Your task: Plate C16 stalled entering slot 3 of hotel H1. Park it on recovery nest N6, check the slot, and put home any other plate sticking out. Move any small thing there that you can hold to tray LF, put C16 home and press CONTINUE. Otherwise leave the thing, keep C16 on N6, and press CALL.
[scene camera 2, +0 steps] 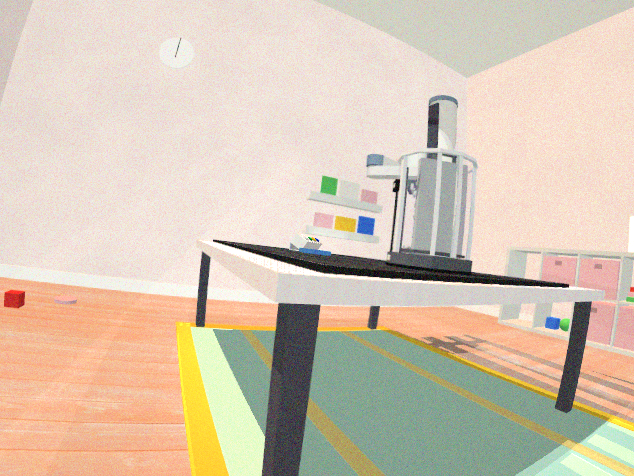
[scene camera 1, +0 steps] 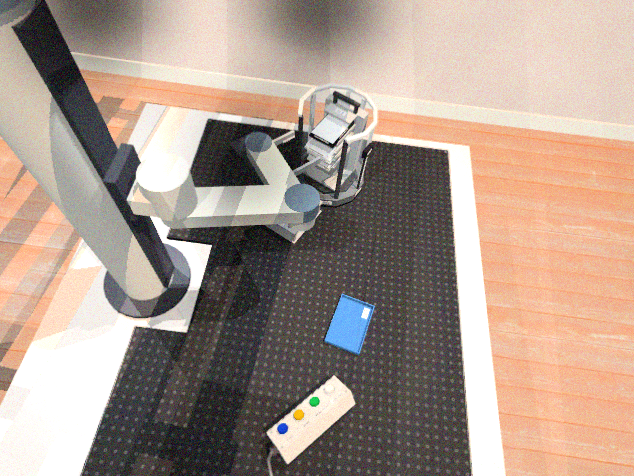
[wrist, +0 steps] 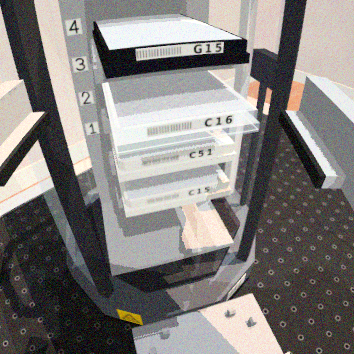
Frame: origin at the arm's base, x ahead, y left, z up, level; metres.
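Seen in the pictures: gripper, fingertip midpoint: [scene camera 1: 306, 146] [wrist: 161, 94]; arm's base, link origin: [scene camera 1: 149, 280].
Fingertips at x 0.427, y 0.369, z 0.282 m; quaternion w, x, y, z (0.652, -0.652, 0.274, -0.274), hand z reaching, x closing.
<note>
Offsets run from my fingertips to a thing's top centre. "*": to the spot under its first point. Level surfaces: height alone.
Hotel H1 [scene camera 1: 335, 201] [scene camera 2: 430, 260] [wrist: 65, 165] stands on the mat. Clear plate C16 @[0.058 m ahead, 0.065 m left, 0.025 m down] [wrist: 175, 127] juts forward beyond plates C51 @[0.067 m ahead, 0.084 m left, 0.061 m down] [wrist: 175, 162] and C15 @[0.068 m ahead, 0.084 m left, 0.096 m down] [wrist: 170, 199] below it. Black-edged plate G15 @[0.069 m ahead, 0.084 m left, 0.010 m up] [scene camera 1: 332, 129] [wrist: 175, 50] sits above it. My gripper [scene camera 1: 307, 147] [wrist: 161, 94] is open and empty, its fingers on either side of the hotel's front. Nest N6 @[* 0.042 m ahead, 0.060 m right, 0.207 m down] [wrist: 250, 325] shows partly, with small pegs, in front of the hotel. The inside of slot 3 is hidden. A blue tray @[0.196 m ahead, 0.433 m right, 0.251 m down] [scene camera 1: 348, 325] [scene camera 2: 314, 251] and a button box @[0.114 m ahead, 0.707 m right, 0.185 m down] [scene camera 1: 312, 420] [scene camera 2: 306, 242] lie farther along the mat.
The arm's column [scene camera 1: 138, 271] [scene camera 2: 450, 120] stands left of the hotel in scene camera 1. Dark front posts @[* 0.107 m ahead, 0.002 m right, 0.055 m down] [wrist: 272, 125] and clear guards surround the plates. The black mat @[0.269 m down] [scene camera 1: 409, 256] lies on a white table [scene camera 2: 358, 292]. A cable @[* 0.024 m ahead, 0.813 m right, 0.269 m down] [scene camera 1: 270, 461] leaves the button box.
</note>
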